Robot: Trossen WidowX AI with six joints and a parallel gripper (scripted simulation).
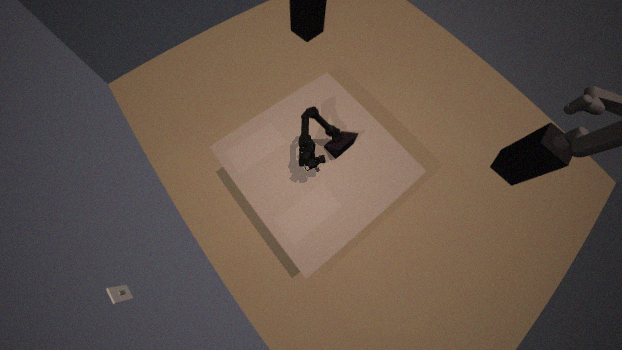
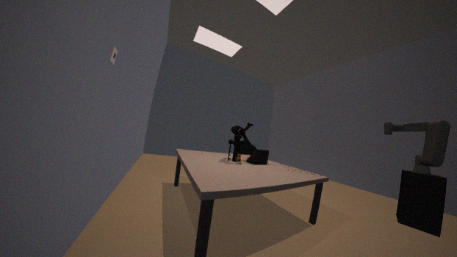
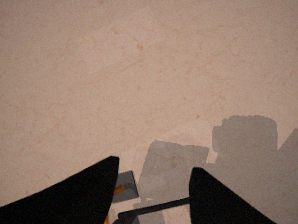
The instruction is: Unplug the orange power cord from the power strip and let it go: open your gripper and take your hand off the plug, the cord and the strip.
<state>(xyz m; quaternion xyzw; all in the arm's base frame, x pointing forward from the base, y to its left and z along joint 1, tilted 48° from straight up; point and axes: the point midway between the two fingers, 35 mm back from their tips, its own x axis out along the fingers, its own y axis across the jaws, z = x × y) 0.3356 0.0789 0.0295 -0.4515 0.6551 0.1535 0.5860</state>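
My gripper tip is now 8 cm past the orange plug, 7 cm to the left of it and 7 cm above it.
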